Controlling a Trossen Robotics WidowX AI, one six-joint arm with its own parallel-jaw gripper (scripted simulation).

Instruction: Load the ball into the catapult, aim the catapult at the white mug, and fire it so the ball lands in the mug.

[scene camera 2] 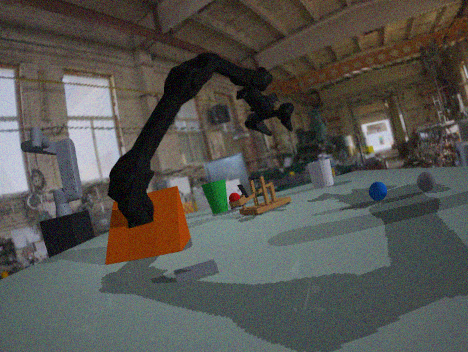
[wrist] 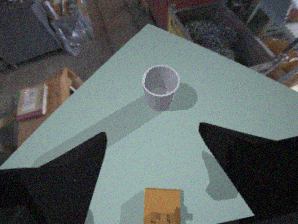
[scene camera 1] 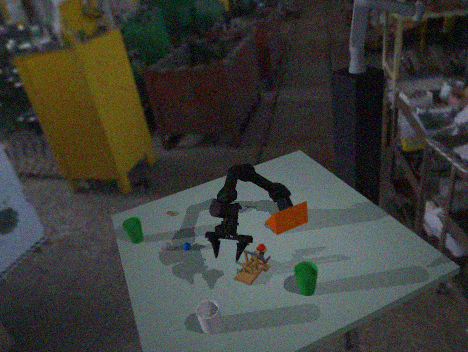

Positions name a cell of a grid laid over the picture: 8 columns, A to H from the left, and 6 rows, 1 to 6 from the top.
The gripper shows in scene camera 2 (E3), in the wrist view (E4) and in scene camera 1 (D5).
